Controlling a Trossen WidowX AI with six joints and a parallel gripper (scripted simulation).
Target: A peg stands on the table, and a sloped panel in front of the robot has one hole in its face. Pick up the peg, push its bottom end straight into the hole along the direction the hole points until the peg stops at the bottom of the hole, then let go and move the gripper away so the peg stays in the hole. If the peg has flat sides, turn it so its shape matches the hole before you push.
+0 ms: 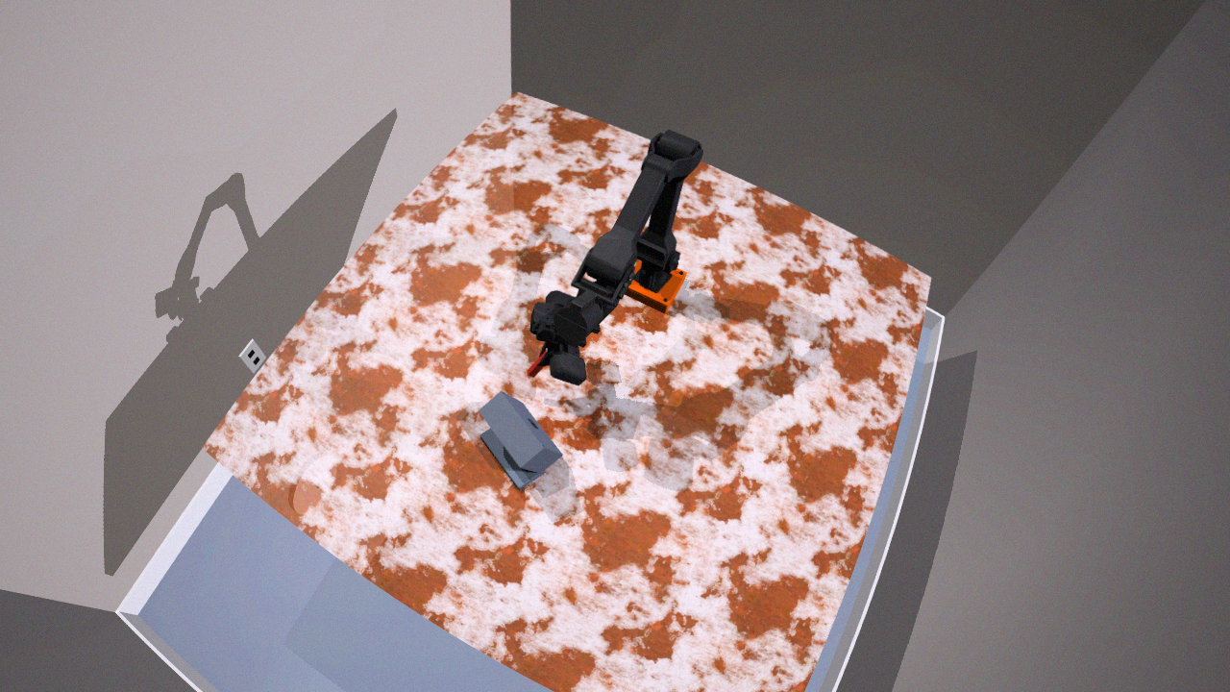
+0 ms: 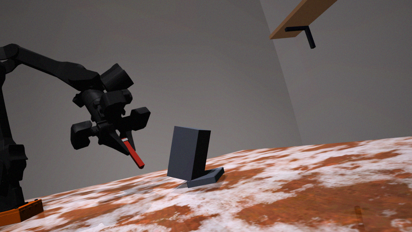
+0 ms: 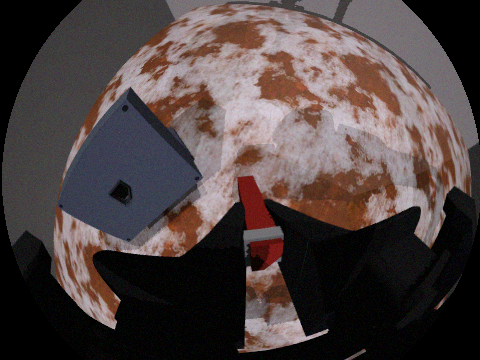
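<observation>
Now: the grey sloped panel 13 cm ahead of my gripper tip, 6 cm to the left of it and 2 cm below it. Round my gripper tip: peg 1 cm behind, 1 cm to the left, 1 cm above.
</observation>
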